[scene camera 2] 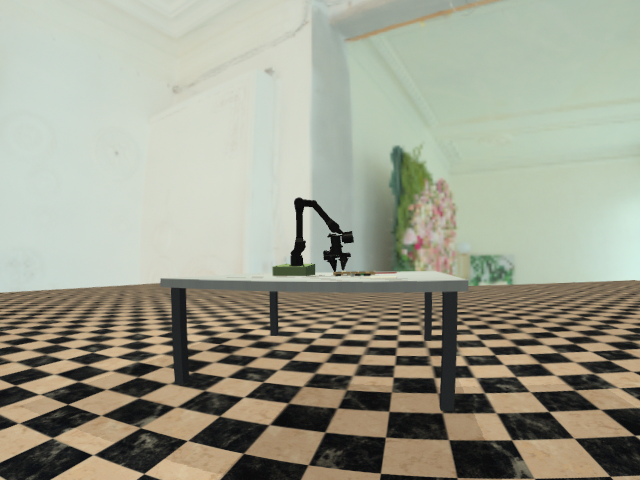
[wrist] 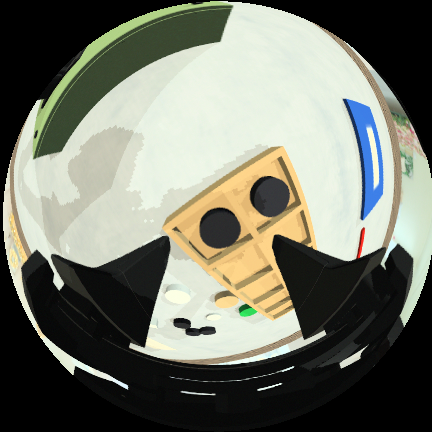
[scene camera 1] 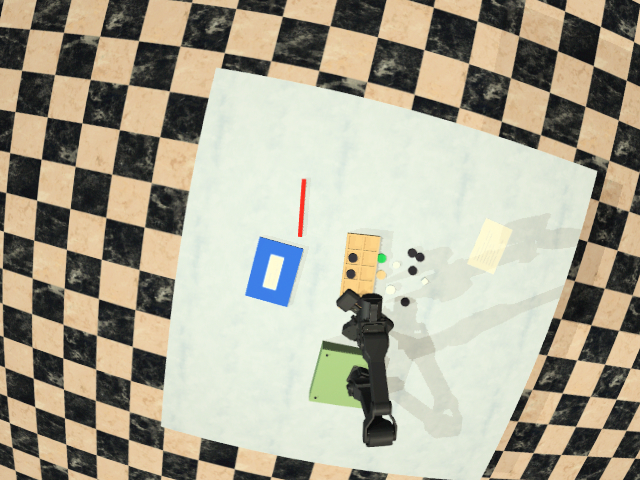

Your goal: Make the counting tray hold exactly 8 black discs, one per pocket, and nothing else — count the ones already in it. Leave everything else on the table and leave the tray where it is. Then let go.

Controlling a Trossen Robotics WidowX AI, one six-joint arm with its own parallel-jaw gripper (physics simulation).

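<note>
The wooden counting tray (scene camera 1: 370, 257) (wrist: 242, 260) has two columns of pockets. In the wrist view, a black disc (wrist: 220, 227) lies in the near left corner pocket and another black disc (wrist: 270, 196) in the pocket beside it. In scene camera 1, two black discs (scene camera 1: 352, 257) (scene camera 1: 351, 273) sit in the left column; the arm hides the tray's near end. Several loose black discs (scene camera 1: 412, 270) (scene camera 1: 404, 301) (wrist: 182, 323) lie right of the tray. My gripper (scene camera 2: 339, 269) (wrist: 221, 241) is open and empty, low over the tray's near end, its fingertips either side of the corner disc.
By the tray's right side lie a green disc (scene camera 1: 381, 257) (wrist: 247, 310), a tan disc (scene camera 1: 381, 274) (wrist: 226, 299), white discs (scene camera 1: 390, 289) (scene camera 1: 395, 265) and a small white piece (scene camera 1: 424, 281). A blue block (scene camera 1: 254, 281), red bar (scene camera 1: 301, 207), paper (scene camera 1: 489, 245) and green base (scene camera 1: 330, 374) surround them.
</note>
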